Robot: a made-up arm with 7 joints. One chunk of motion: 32 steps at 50 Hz.
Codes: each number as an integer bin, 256 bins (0 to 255) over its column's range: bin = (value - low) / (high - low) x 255, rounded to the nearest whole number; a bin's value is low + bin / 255 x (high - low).
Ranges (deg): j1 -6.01..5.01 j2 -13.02..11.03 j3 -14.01..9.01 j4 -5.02..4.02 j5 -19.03..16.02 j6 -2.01..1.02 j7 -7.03..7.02
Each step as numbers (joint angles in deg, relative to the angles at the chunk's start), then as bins.
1 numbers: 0.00 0.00 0.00 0.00 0.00 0.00 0.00
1 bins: 139 138 155 142 138 169 128
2 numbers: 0.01 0.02 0.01 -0.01 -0.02 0.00 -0.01
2 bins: 139 138 155 141 138 169 127
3 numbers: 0.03 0.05 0.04 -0.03 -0.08 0.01 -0.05
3 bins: 140 139 156 141 138 170 127
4 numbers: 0.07 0.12 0.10 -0.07 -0.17 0.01 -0.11
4 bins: 141 139 156 140 137 170 126
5 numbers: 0.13 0.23 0.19 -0.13 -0.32 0.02 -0.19
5 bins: 142 140 157 138 136 171 124
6 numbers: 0.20 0.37 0.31 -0.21 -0.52 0.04 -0.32
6 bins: 144 142 159 136 135 173 122
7 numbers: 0.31 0.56 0.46 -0.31 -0.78 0.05 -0.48
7 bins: 146 144 160 133 133 173 119
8 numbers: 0.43 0.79 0.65 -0.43 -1.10 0.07 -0.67
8 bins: 149 146 162 129 130 175 115
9 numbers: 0.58 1.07 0.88 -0.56 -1.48 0.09 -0.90
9 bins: 152 149 165 126 128 177 111
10 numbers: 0.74 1.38 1.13 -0.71 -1.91 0.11 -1.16
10 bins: 156 153 168 122 125 178 107
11 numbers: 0.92 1.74 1.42 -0.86 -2.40 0.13 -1.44
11 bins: 160 156 171 117 121 180 101
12 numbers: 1.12 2.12 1.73 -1.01 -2.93 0.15 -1.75
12 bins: 165 161 174 113 117 182 96
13 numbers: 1.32 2.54 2.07 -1.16 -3.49 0.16 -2.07
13 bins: 170 165 178 109 113 183 90
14 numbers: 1.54 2.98 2.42 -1.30 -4.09 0.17 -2.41
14 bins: 175 170 182 105 109 183 84
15 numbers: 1.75 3.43 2.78 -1.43 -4.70 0.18 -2.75
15 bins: 180 174 186 101 104 184 78
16 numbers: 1.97 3.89 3.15 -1.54 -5.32 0.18 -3.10
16 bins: 185 179 190 98 100 184 71
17 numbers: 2.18 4.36 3.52 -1.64 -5.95 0.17 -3.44
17 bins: 190 184 194 95 95 183 65
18 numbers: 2.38 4.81 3.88 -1.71 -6.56 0.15 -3.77
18 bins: 194 189 198 93 91 182 59
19 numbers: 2.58 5.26 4.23 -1.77 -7.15 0.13 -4.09
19 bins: 199 194 202 92 86 180 53
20 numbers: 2.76 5.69 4.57 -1.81 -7.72 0.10 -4.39
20 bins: 203 198 206 91 82 178 48
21 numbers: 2.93 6.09 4.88 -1.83 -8.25 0.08 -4.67
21 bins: 207 203 209 90 78 176 43
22 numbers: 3.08 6.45 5.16 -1.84 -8.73 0.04 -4.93
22 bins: 210 206 212 90 75 173 38
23 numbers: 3.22 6.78 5.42 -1.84 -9.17 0.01 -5.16
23 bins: 214 210 215 90 72 170 34
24 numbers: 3.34 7.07 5.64 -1.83 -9.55 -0.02 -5.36
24 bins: 216 213 218 90 69 167 30
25 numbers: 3.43 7.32 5.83 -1.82 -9.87 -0.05 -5.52
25 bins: 218 216 220 90 67 165 27
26 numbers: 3.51 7.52 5.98 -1.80 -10.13 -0.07 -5.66
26 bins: 220 218 221 91 65 163 25
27 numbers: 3.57 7.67 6.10 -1.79 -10.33 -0.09 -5.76
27 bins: 222 219 223 91 63 162 23
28 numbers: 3.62 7.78 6.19 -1.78 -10.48 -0.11 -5.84
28 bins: 223 221 224 91 62 160 22
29 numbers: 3.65 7.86 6.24 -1.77 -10.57 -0.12 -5.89
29 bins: 224 221 224 92 62 159 21
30 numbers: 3.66 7.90 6.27 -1.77 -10.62 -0.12 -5.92
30 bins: 224 222 225 92 61 159 20
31 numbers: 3.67 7.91 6.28 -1.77 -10.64 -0.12 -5.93
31 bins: 224 222 225 92 61 159 20
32 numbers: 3.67 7.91 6.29 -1.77 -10.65 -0.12 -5.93
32 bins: 224 222 225 92 61 159 20
